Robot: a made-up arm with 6 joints. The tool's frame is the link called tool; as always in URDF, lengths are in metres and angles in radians. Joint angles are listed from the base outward. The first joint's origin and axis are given. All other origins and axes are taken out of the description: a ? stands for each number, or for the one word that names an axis. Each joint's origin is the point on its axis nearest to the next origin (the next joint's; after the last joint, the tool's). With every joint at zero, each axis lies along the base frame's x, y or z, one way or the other. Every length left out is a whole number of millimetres.
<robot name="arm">
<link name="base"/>
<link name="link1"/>
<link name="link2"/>
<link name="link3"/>
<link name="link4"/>
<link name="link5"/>
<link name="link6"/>
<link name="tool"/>
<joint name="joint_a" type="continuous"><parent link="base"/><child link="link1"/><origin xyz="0.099 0 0.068" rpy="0 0 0"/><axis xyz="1 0 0"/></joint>
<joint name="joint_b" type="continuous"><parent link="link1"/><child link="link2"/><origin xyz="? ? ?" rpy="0 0 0"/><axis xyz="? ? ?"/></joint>
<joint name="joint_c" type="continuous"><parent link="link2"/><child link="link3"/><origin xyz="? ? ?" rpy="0 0 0"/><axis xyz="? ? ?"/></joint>
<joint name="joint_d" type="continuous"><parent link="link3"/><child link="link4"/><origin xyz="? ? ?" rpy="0 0 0"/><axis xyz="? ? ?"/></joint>
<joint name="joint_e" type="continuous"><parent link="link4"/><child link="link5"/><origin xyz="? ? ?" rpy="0 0 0"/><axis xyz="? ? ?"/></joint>
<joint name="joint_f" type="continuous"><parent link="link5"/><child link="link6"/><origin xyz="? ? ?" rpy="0 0 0"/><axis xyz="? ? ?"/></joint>
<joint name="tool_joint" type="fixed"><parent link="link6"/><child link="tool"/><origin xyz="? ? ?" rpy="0 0 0"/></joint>
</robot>
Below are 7 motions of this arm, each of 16 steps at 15 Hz.
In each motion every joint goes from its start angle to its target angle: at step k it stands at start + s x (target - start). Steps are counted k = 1, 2, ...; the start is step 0. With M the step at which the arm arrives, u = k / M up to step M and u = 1 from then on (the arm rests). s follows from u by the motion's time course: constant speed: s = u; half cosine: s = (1 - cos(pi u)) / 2; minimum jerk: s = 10 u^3 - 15 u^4 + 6 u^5.
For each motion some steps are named. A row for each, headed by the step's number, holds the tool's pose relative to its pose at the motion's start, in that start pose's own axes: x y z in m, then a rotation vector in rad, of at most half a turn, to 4 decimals.
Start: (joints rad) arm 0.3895 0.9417 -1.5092 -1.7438 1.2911 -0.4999
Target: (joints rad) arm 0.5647 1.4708 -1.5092 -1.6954 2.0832 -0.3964
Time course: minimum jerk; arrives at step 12
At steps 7, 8, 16:
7: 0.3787 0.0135 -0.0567 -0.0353 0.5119 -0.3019
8: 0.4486 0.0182 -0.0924 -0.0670 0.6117 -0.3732
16: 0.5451 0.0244 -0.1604 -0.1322 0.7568 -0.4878

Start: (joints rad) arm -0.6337 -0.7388 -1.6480 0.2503 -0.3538 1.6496
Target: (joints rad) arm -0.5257 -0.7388 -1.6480 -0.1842 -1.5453 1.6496
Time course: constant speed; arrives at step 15
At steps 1, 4, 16:
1: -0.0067 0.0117 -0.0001 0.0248 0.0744 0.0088
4: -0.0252 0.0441 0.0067 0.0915 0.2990 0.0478
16: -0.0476 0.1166 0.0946 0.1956 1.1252 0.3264

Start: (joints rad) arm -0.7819 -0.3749 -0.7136 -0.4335 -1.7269 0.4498
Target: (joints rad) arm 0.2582 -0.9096 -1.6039 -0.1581 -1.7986 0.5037
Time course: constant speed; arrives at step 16
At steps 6, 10, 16:
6: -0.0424 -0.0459 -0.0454 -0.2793 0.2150 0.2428
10: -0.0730 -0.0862 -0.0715 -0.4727 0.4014 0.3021
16: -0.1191 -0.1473 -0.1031 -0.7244 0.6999 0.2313

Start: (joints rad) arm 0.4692 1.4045 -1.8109 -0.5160 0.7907 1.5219
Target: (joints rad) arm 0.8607 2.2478 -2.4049 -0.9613 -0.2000 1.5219
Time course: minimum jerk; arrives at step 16
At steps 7, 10, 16:
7: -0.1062 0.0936 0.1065 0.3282 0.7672 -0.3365
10: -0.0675 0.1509 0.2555 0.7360 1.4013 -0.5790
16: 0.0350 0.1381 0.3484 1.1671 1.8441 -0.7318

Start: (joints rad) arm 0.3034 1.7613 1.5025 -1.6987 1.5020 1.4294
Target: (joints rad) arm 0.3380 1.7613 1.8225 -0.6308 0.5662 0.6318
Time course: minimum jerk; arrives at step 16
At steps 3, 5, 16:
3: 0.0000 -0.0134 0.0040 -0.0299 0.0382 0.0601
5: 0.0033 -0.0506 0.0127 -0.1211 0.1250 0.2298
16: 0.1273 -0.2946 -0.0090 -0.9864 0.0711 1.3589

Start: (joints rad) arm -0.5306 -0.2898 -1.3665 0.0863 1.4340 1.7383
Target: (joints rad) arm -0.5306 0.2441 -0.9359 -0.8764 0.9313 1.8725
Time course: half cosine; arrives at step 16
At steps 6, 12, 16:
6: -0.1077 0.1340 -0.0685 0.1024 -0.0686 -0.4476
12: -0.0641 0.3846 -0.1760 0.4737 -0.3077 -1.1313
16: -0.0094 0.4310 -0.1869 0.6092 -0.4048 -1.2759

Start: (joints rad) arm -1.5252 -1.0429 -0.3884 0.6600 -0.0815 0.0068
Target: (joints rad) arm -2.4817 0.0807 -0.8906 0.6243 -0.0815 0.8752
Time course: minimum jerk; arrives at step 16
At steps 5, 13, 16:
5: -0.2051 -0.0288 -0.0358 0.1572 0.0659 0.3156
13: -0.6910 -0.6879 -0.0290 0.6184 1.1283 1.1654
16: -0.6949 -0.7397 -0.0118 0.6301 1.2279 1.1709

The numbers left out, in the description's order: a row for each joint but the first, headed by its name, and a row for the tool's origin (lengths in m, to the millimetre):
joint_b: xyz 0 -0.141 -0.042, axis 0 1 0
joint_c: xyz 0.351 0 -0.363, axis 0 0 -1
joint_d: xyz -0.048 -0.047 0, axis -1 0 0
joint_e: xyz 0 0.332 -0.057, axis 0 0 -1
joint_f: xyz -0.062 0.334 0, axis 1 0 0
tool: xyz 0 -0.089 0.184

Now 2 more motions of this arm.
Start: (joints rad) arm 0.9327 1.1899 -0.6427 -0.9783 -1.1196 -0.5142
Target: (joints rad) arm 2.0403 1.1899 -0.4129 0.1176 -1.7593 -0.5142
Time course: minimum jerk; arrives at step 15
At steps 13, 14, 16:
13: -0.0447 -0.0152 -0.4622 0.0665 -0.0573 1.5858
14: -0.0429 -0.0145 -0.4684 0.0650 -0.0604 1.6122
16: -0.0426 -0.0144 -0.4694 0.0648 -0.0609 1.6165

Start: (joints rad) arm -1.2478 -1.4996 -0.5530 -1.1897 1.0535 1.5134
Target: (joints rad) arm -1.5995 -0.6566 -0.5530 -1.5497 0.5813 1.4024
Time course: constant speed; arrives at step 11
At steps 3, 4, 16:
3: 0.0222 0.0099 0.0233 -0.0490 -0.0164 -0.2573
4: 0.0330 0.0138 0.0315 -0.0576 -0.0273 -0.3382
16: 0.1431 0.0343 0.1101 -0.0252 -0.1936 -0.7978

